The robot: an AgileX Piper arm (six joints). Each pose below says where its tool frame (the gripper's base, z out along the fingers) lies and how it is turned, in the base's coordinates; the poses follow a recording.
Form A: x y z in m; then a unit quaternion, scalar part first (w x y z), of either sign.
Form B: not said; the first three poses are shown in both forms.
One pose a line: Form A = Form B
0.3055 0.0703 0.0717 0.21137 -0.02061 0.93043 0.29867 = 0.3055 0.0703 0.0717 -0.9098 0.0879 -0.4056 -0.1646 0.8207 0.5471
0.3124 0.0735 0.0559 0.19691 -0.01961 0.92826 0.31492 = 0.3124 0.0735 0.0559 -0.9217 0.0876 -0.3779 -0.1604 0.8009 0.5769
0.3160 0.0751 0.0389 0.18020 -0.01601 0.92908 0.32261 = 0.3160 0.0751 0.0389 -0.9345 0.0865 -0.3452 -0.1460 0.7913 0.5937
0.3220 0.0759 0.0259 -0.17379 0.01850 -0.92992 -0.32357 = 0.3220 0.0759 0.0259 -0.9389 0.0781 -0.3352 -0.1469 0.7899 0.5954
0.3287 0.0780 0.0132 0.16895 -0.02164 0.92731 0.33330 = 0.3287 0.0780 0.0132 -0.9420 0.0725 -0.3278 -0.1528 0.7769 0.6108
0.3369 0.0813 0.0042 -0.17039 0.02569 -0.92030 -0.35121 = 0.3369 0.0813 0.0042 -0.9406 0.0724 -0.3317 -0.1670 0.7520 0.6377
